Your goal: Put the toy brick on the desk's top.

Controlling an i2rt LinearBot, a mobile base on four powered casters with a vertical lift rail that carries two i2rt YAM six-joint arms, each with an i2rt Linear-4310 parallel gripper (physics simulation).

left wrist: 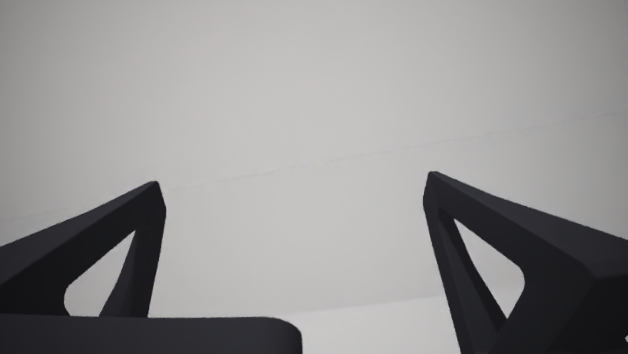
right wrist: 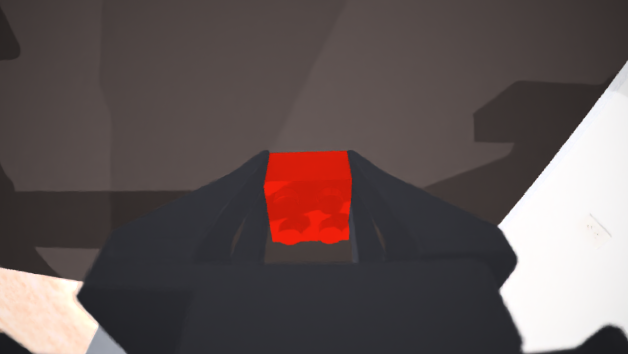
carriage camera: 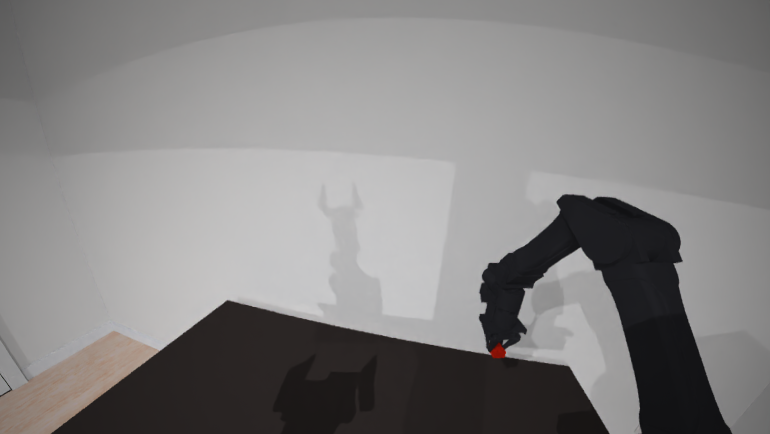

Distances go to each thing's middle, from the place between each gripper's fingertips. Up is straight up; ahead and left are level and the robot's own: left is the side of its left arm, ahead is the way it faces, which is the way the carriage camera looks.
My left gripper is now 34 cm short of the red toy brick point(right wrist: 308, 194), 70 cm to the left of it and 52 cm above it.
I see my right gripper 1 cm below the red toy brick and 1 cm past it.
